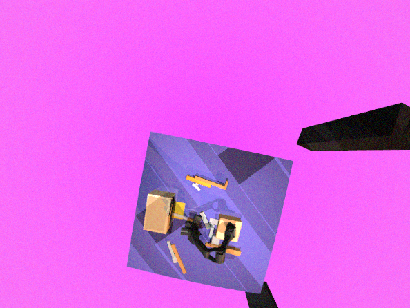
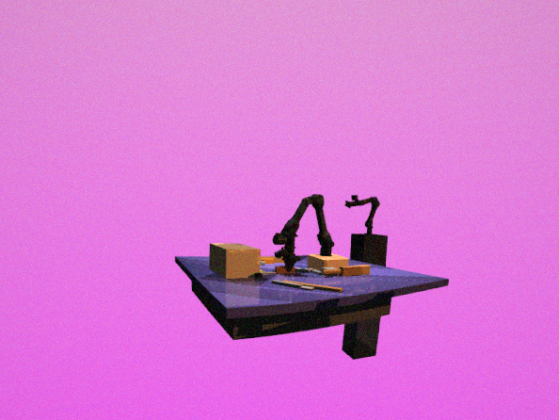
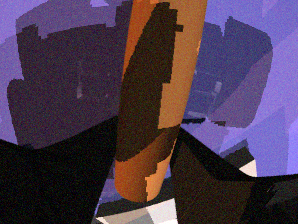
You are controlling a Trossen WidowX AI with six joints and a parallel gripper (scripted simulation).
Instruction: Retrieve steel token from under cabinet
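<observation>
Right now the grey bar is 7 cm behind my gripper tip and 4 cm to the right of it. Round my gripper tip: small white piece (29 cm to the right, 11 cm ahead); orange block (29 cm behind, 13 cm to the left, 2 cm above); orange bar (34 cm to the right, 11 cm ahead, 1 cm above).
</observation>
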